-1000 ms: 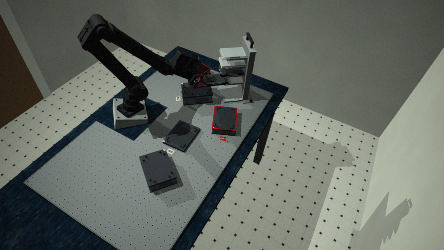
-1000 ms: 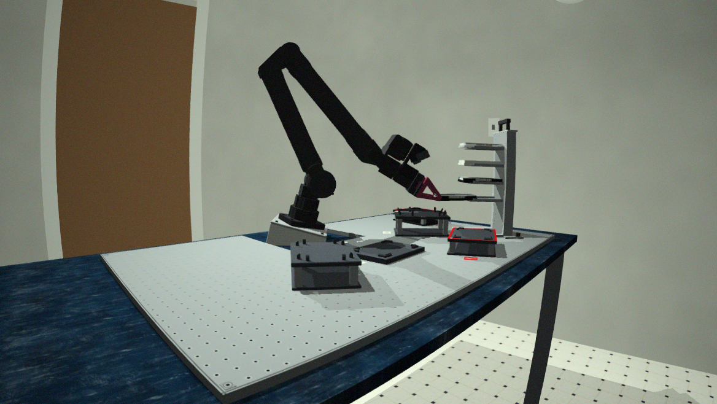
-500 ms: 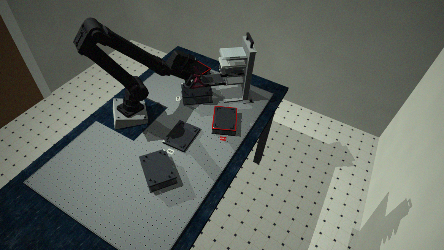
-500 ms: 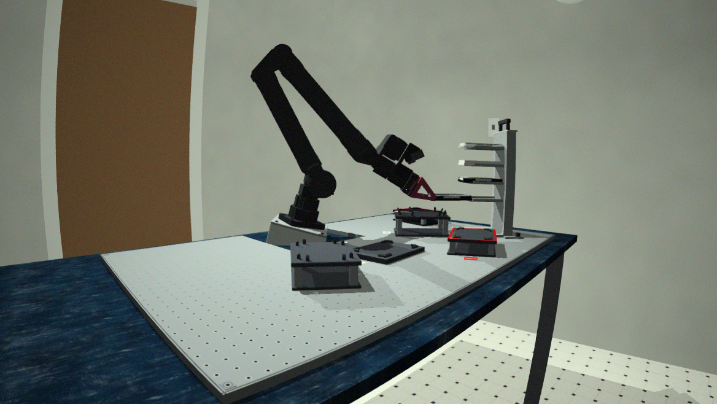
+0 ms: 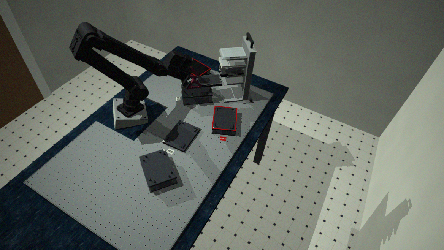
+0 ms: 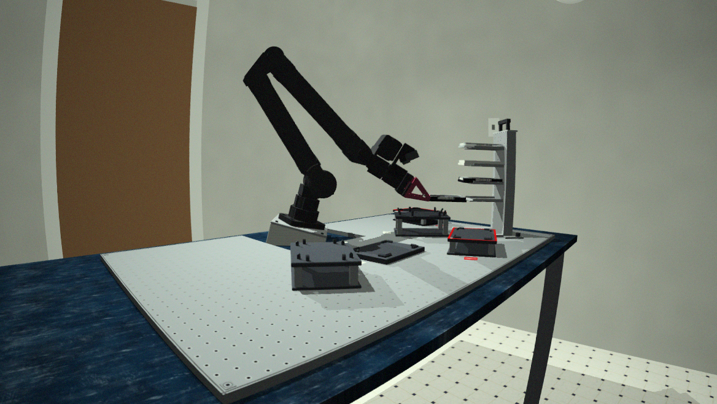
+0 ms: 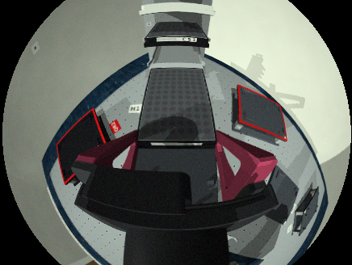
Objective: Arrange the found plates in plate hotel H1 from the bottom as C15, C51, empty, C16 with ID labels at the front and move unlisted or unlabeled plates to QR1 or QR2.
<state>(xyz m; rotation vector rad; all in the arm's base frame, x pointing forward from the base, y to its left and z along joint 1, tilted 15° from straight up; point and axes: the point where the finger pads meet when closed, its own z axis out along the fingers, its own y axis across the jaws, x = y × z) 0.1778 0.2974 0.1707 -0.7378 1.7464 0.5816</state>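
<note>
My gripper is now 10 mm past the raised regrip nest RG, 10 mm to the left of it and 60 mm above it. Also, from my hand: quarantine nest QR1 (230 mm ahead, 70 mm to the right, 80 mm below); plate hotel H1 (170 mm ahead, 190 mm to the left, 50 mm above); quarantine nest QR2 (160 mm behind, 160 mm to the left, 80 mm below).
</note>
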